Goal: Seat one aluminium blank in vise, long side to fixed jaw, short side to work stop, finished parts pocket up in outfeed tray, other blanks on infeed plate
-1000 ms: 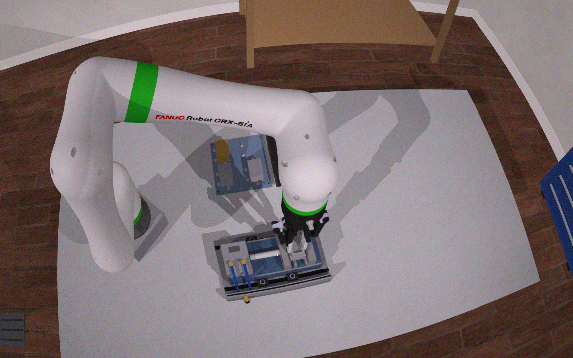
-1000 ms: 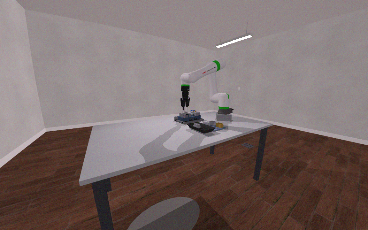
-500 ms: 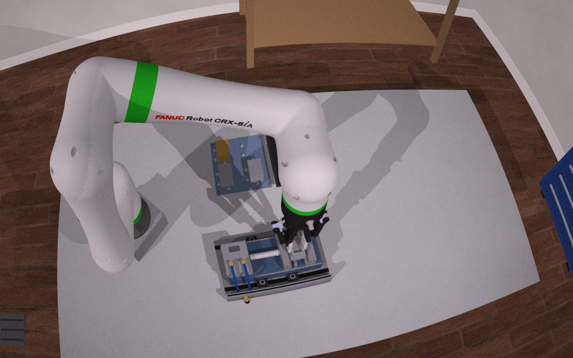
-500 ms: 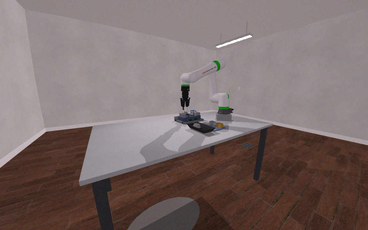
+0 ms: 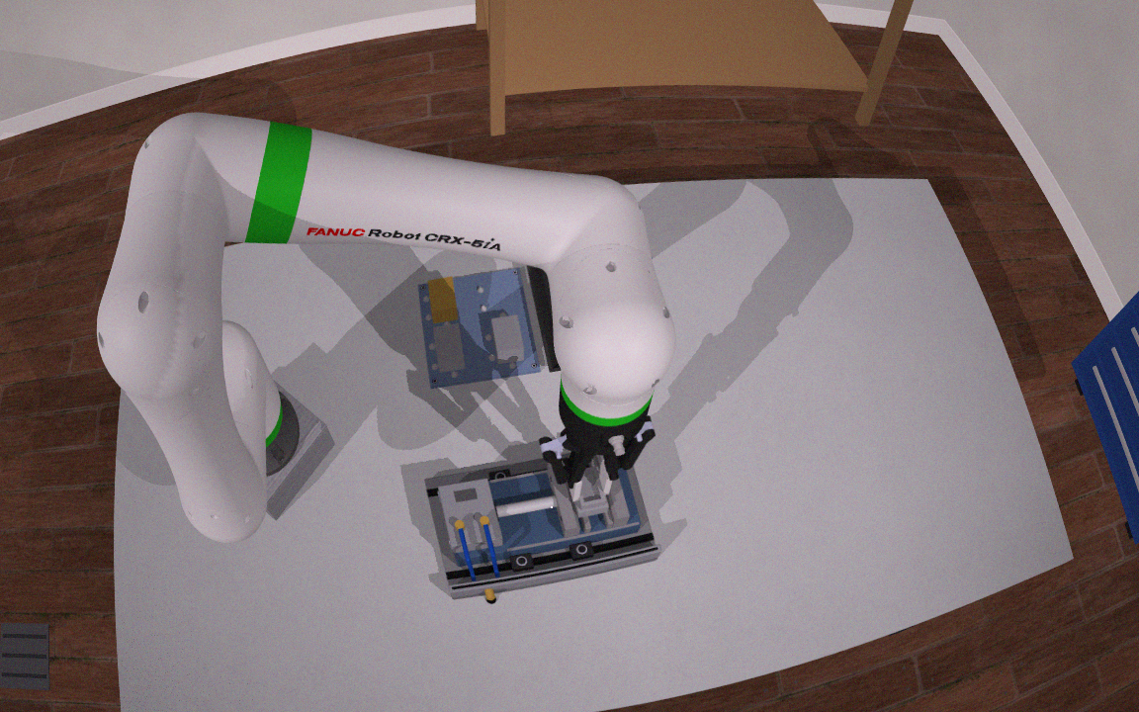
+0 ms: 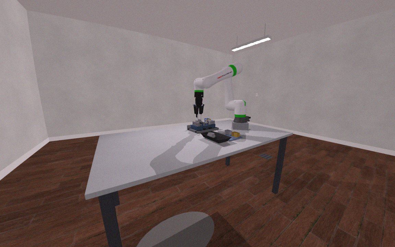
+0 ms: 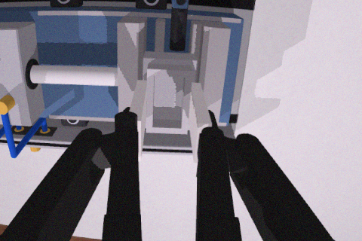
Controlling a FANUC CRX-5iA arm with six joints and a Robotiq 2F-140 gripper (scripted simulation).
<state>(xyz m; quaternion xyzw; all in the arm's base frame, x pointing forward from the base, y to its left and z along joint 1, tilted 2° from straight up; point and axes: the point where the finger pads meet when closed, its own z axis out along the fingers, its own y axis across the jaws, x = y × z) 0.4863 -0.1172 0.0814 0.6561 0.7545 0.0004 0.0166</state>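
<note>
The moving jaw is 30 mm behind my hand and 70 mm below it. The rest, counted from my hand: fixed jaw 30 mm ahead, 10 mm to the left, 70 mm below; then white piston rod 80 mm behind, 10 mm to the right, 70 mm below; then dark work stop rod 50 mm to the left, 50 mm below.
</note>
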